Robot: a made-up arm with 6 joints.
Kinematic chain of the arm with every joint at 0, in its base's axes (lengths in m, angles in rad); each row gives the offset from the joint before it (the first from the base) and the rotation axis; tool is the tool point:
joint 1: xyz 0 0 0.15 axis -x
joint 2: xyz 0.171 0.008 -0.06 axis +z
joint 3: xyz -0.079 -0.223 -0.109 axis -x
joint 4: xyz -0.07 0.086 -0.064 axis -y
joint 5: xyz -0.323 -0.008 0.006 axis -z
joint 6: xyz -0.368 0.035 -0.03 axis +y
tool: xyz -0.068 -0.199 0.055
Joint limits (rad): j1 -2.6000..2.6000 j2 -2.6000..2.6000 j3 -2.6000..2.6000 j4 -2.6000..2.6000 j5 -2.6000..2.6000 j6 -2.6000..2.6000
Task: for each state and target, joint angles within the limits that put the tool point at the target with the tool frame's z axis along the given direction. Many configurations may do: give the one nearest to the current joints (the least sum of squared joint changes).
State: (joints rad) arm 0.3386 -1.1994 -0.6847 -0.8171 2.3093 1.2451
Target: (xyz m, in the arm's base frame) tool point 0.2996 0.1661 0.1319 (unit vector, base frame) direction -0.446 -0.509 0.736
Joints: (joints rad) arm 0.3102 -1.3163 -0.3577 -1.2909 2.5257 0.7195
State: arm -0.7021 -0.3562 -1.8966 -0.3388 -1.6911 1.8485
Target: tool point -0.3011 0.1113 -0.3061 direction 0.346 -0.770 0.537
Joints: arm -0.4053 -0.2215 -1.8839 -0.2158 -1.1406 1.3340
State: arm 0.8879 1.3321 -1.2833 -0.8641 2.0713 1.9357
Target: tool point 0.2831 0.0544 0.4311 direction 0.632 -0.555 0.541
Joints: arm 1.0292 1.5824 -1.0534 -0.9949 2.5935 1.9746
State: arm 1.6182 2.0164 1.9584 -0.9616 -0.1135 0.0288
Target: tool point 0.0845 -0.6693 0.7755 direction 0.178 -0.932 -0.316
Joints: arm 2.0356 1.2524 2.6000 -1.4309 0.5496 -0.6436
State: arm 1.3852 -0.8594 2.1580 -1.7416 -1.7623 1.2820
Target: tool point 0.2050 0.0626 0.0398 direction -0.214 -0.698 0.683
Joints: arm 1.5298 -1.0384 1.8939 -1.6181 -1.2368 1.0263
